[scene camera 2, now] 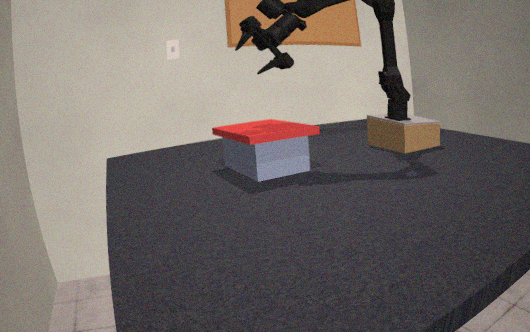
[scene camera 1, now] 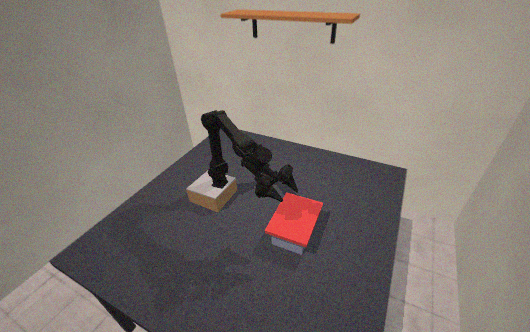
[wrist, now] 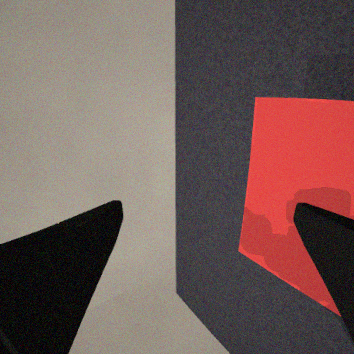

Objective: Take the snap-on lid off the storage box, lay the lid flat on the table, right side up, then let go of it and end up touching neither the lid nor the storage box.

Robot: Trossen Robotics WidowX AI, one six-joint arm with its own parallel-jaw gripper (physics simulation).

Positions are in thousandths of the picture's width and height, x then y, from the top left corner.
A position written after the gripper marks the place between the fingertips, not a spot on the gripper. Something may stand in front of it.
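Observation:
Red lid (scene camera 1: 556, 664), (scene camera 2: 484, 399), (wrist: 832, 445): visible. Blue-grey storage box (scene camera 2: 508, 483): visible. The gripper (scene camera 2: 467, 188), (scene camera 1: 548, 592), (wrist: 589, 595): visible.

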